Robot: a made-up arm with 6 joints. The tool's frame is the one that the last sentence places.
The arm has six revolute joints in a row. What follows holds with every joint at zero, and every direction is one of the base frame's.
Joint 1 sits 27.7 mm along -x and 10.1 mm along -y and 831.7 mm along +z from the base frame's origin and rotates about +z.
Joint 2 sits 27.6 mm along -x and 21.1 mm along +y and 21.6 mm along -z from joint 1 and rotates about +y.
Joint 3 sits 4.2 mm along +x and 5.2 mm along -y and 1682 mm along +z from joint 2 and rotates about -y.
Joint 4 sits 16.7 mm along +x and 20.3 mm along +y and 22.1 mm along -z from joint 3 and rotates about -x.
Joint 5 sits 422.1 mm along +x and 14.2 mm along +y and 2.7 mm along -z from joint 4 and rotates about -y.
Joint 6 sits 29.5 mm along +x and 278.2 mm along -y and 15.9 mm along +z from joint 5 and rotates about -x.
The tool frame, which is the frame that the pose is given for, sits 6.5 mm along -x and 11.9 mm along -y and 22.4 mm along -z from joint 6; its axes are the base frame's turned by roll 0.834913, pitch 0.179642 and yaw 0.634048 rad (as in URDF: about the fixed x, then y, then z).
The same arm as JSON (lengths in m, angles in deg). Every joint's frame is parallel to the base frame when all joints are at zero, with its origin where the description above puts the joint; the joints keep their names.
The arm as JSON. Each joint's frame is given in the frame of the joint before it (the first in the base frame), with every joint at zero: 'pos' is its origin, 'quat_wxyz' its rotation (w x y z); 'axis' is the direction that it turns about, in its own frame. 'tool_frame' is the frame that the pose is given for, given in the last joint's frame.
{"length_unit": "m", "angle_unit": "deg", "joints": [{"joint": "joint 1", "pos": [-0.0277, -0.0101, 0.8317], "quat_wxyz": [1.0, 0.0, 0.0, 0.0], "axis": [0.0, 0.0, 1.0]}, {"joint": "joint 2", "pos": [-0.0276, 0.0211, -0.0216], "quat_wxyz": [1.0, 0.0, 0.0, 0.0], "axis": [0.0, 1.0, 0.0]}, {"joint": "joint 3", "pos": [0.0042, -0.0052, 1.682], "quat_wxyz": [1.0, 0.0, 0.0, 0.0], "axis": [0.0, -1.0, 0.0]}, {"joint": "joint 4", "pos": [0.0167, 0.0203, -0.0221], "quat_wxyz": [1.0, 0.0, 0.0, 0.0], "axis": [-1.0, 0.0, 0.0]}, {"joint": "joint 5", "pos": [0.4221, 0.0142, -0.0027], "quat_wxyz": [1.0, 0.0, 0.0, 0.0], "axis": [0.0, -1.0, 0.0]}, {"joint": "joint 6", "pos": [0.0295, -0.2782, 0.0159], "quat_wxyz": [1.0, 0.0, 0.0, 0.0], "axis": [-1.0, 0.0, 0.0]}], "tool_frame": {"pos": [-0.0065, -0.0119, -0.0224], "quat_wxyz": [0.876406, 0.358118, 0.203792, 0.249265]}}
